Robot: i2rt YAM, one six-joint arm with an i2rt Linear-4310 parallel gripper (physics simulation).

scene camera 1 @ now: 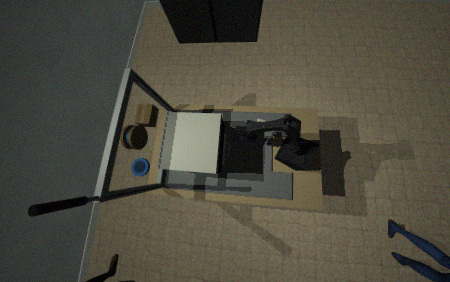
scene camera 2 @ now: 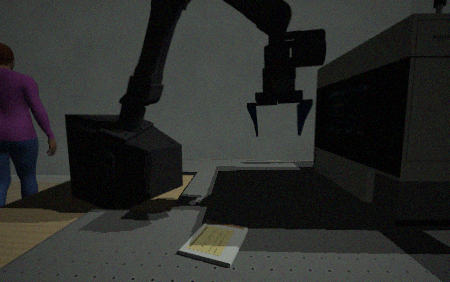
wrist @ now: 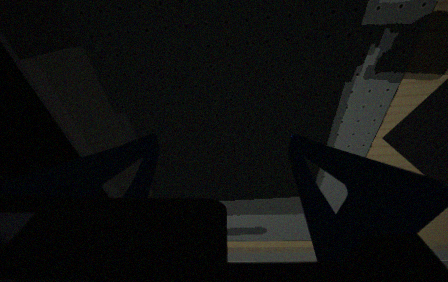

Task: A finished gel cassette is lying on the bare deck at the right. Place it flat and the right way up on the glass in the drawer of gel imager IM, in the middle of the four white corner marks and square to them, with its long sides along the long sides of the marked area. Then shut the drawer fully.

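Pixels of known places: gripper, between the fingertips: (scene camera 2: 278, 135) (wrist: 223, 141); arm's base, origin of its link: (scene camera 1: 298, 151) (scene camera 2: 128, 129).
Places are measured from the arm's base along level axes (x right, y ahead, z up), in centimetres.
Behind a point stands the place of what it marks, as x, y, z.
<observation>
The gel cassette (scene camera 2: 214, 245) @(30.1, 25.9, -15.9) (scene camera 1: 261, 120) @(31.7, 24.9, -15.7) lies flat on the grey perforated deck (scene camera 2: 320, 267) @(34.2, 40.2, -16.5) (scene camera 1: 277, 186) @(-27.9, 13.1, -16.5), a thin white-edged slab with a yellow gel face up. It is partly hidden by the arm in scene camera 1 and does not show in the wrist view. My gripper (scene camera 2: 278, 135) @(10.7, 40.2, -0.9) (wrist: 223, 141) @(10.7, 40.2, -0.9) is open and empty, fingers pointing down, high above the shadowed deck between the arm base and the large housing. The large housing (scene camera 1: 196, 142) @(3.5, 75.3, 20.6) (scene camera 2: 431, 112) @(24.2, 63.4, 4.3) has a pale top and a dark front. I cannot make out the drawer, its glass or the corner marks.
The black arm base (scene camera 2: 125, 162) @(12.8, 4.8, -6.7) (scene camera 1: 300, 154) @(-2.3, 0.0, 2.6) stands opposite the housing's dark front. A raised framed window (scene camera 1: 114, 135) @(2.8, 114.8, 43.9) stands beyond the housing. Past it are a brown box (scene camera 1: 146, 115) and a blue round object (scene camera 1: 140, 167). A person (scene camera 2: 17, 110) stands in the background.
</observation>
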